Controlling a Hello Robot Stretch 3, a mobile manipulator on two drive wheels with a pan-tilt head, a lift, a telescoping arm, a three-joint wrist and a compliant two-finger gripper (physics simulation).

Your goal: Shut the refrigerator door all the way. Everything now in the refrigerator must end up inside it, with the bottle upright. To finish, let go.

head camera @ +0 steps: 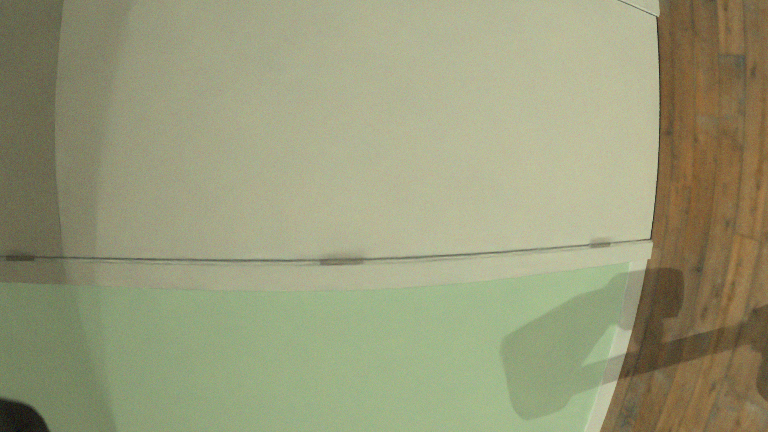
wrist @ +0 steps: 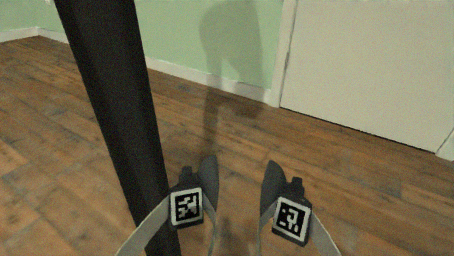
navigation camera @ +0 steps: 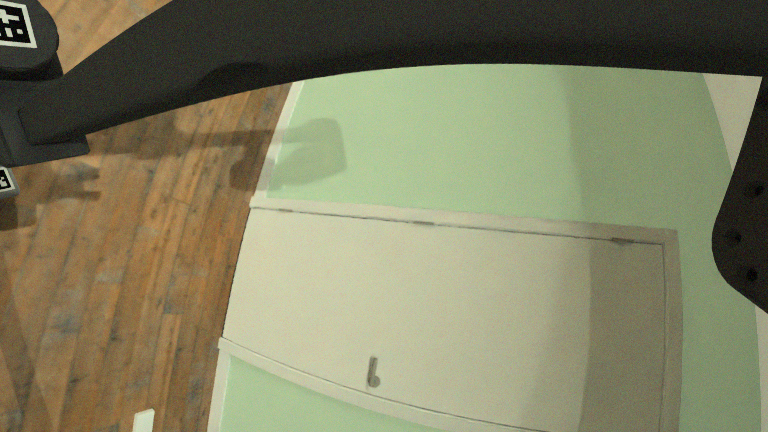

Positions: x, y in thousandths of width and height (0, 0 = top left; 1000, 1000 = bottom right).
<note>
In view: my gripper (wrist: 532, 686) and a room door (head camera: 266, 353).
The room door also shows in the wrist view (wrist: 831, 291) and in the navigation camera view (navigation camera: 533, 723).
</note>
